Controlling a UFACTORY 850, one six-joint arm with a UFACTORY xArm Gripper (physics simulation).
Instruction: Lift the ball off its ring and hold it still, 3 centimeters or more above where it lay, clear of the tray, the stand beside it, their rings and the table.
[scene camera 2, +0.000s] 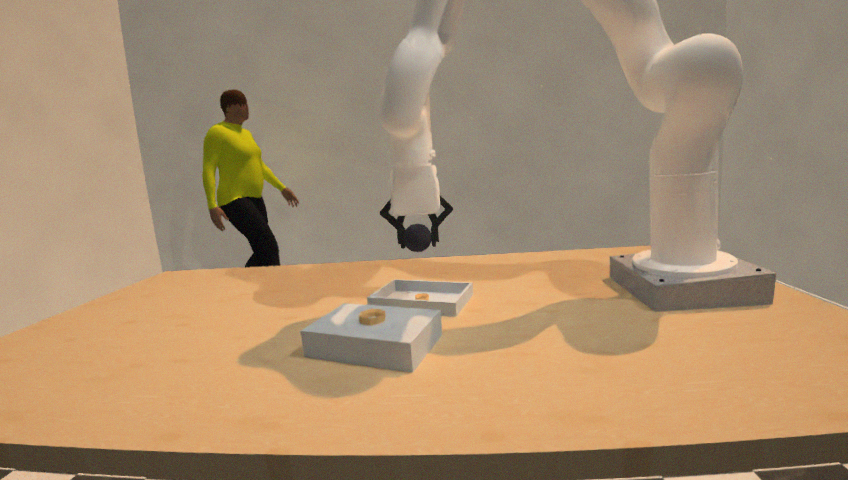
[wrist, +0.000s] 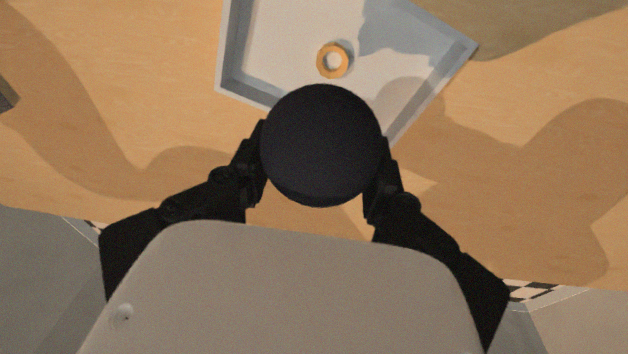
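A dark, nearly black ball (scene camera 2: 417, 237) (wrist: 321, 145) is held between the two black fingers of my gripper (scene camera 2: 418, 239) (wrist: 320, 147), which is shut on it. The ball hangs in the air well above the tray (scene camera 2: 380, 302) (wrist: 218, 60), apart from it. A small orange ring (scene camera 2: 421, 296) (wrist: 332, 60) lies empty on the tray floor. The grey block stand (scene camera 2: 357, 347) is in front of the tray in the scene view, with a second orange ring (scene camera 2: 371, 317) on its top. Ball and fingers touch neither stand, rings nor table.
The wooden table (scene camera 2: 505, 392) (wrist: 165, 30) lies below. The robot's base plate (scene camera 2: 714, 294) stands at the table's right rear in the scene view. A person in a yellow-green top (scene camera 2: 238, 160) is behind the table at the left.
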